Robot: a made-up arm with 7 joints.
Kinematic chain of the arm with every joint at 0, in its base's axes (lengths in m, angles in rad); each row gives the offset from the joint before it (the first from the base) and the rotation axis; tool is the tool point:
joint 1: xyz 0 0.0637 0 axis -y
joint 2: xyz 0 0.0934 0 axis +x
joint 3: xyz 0 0 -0.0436 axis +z
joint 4: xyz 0 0 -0.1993 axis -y
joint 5: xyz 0 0 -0.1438 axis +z
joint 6: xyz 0 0 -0.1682 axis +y
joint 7: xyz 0 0 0 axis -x
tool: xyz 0 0 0
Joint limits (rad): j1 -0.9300..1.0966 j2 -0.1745..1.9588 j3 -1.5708..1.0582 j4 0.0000..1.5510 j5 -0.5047..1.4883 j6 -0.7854..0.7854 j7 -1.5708..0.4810
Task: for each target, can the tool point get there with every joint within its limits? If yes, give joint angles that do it. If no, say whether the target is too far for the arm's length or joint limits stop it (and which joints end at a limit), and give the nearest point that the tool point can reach.
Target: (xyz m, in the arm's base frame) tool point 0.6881 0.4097 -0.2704
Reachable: no: too far | nearest point 0.4839 0.3364 -0.2005 | short by 0.228 m
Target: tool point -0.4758 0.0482 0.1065
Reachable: no: joint limits stop it (at a limit: joint 1, joint 3, joint 4) | nearest point -0.3027 0.0277 -0.2258 | short by 0.375 m
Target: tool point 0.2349 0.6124 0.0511
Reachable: yes | joints 0.6666 1.2974 0.1003 0.7706 1.2596 0.3073 -0.6884
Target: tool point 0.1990 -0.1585 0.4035
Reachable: no: joint limits stop it (at a limit: joint 1, joint 2, joint 4) | nearest point 0.3078 -0.0612 0.1301 | short by 0.310 m
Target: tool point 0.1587 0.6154 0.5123
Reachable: no: too far | nearest point 0.1073 0.5279 0.3465 | short by 0.194 m
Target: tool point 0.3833 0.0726 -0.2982
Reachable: yes | joints 0.6660 0.3180 -1.0955 0.9624 1.2573 0.5431 -1.0555
